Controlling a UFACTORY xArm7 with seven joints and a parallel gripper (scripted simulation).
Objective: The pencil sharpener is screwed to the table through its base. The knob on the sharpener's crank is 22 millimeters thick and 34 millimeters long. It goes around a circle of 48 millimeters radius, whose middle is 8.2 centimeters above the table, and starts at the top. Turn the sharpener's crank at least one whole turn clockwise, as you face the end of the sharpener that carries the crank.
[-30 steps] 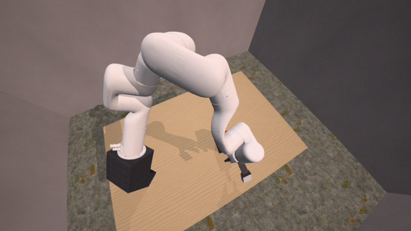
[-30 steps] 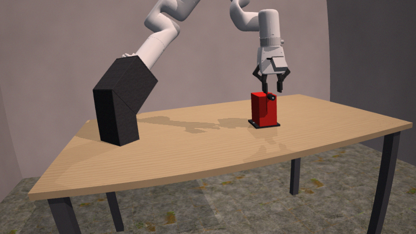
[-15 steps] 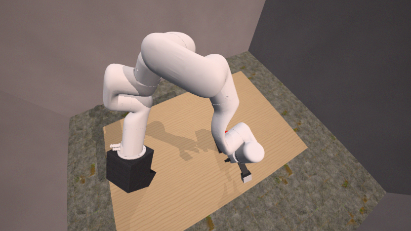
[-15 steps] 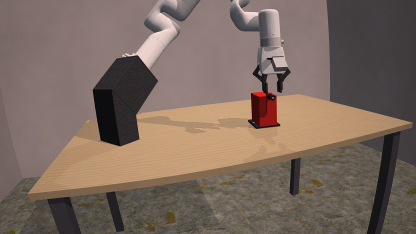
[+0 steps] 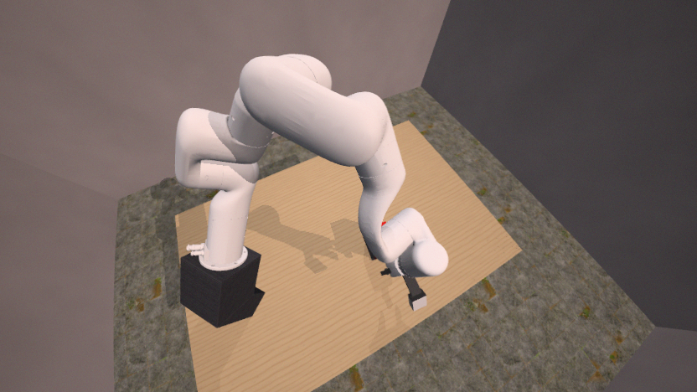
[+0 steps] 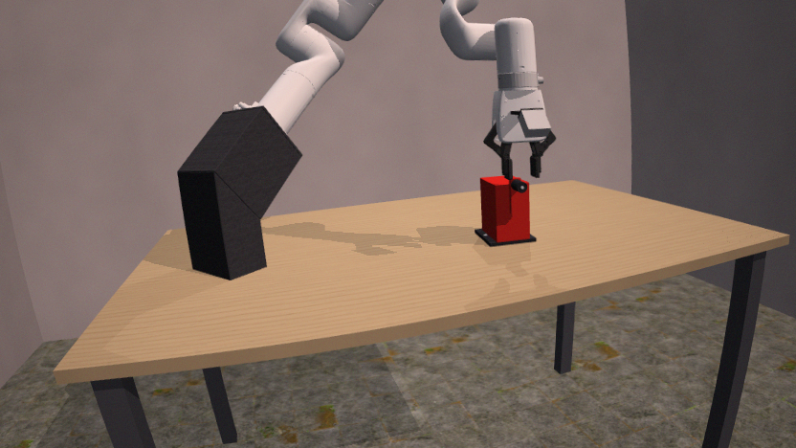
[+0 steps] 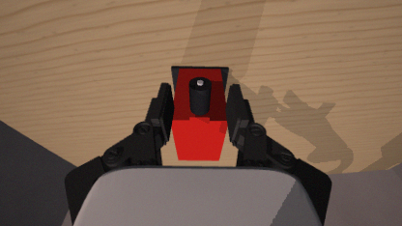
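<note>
The black crank knob is 40 mm below my hand and 20 mm to the left of it.
</note>
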